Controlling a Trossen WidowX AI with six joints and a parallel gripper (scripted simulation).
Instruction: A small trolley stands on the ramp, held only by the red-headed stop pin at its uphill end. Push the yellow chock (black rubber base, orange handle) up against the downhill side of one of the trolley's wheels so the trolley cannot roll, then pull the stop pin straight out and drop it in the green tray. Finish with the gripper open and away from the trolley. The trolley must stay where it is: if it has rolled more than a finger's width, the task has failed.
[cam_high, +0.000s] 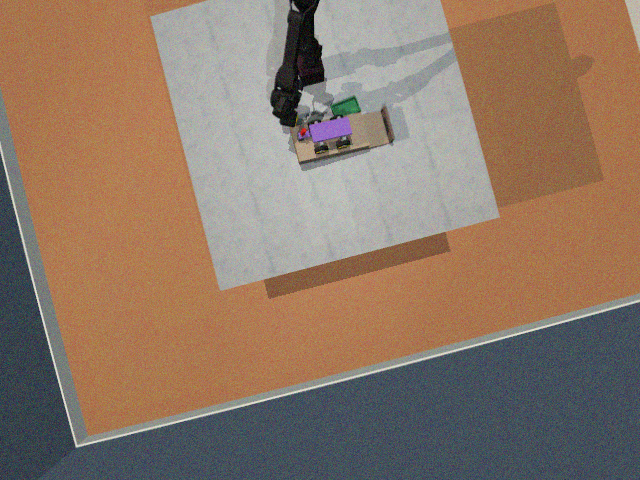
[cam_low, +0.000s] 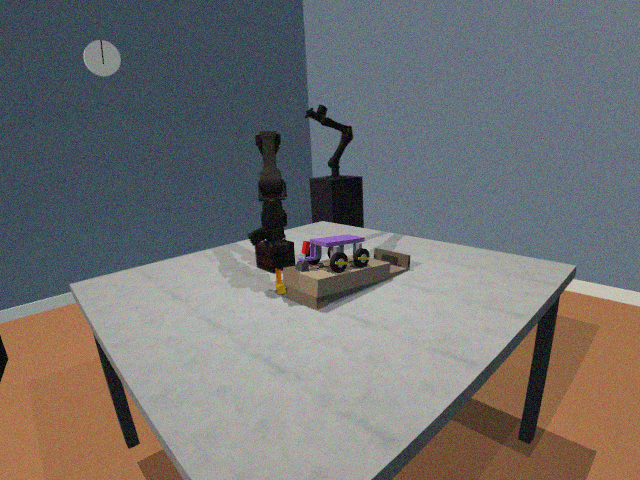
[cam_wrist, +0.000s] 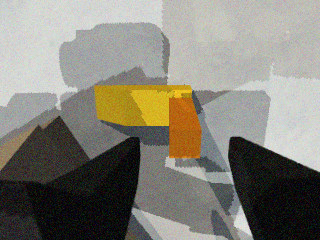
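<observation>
My gripper tip is now 20 mm short of the yellow chock, 10 mm to the left of it and 50 mm above it. Also, from my gripper tip: purple trolley 130 mm ahead, 140 mm to the left, 50 mm above; then raised brown end wall 90 mm ahead, 400 mm to the left, 40 mm below; then red-headed stop pin 120 mm ahead, 30 mm to the left, 60 mm above.
</observation>
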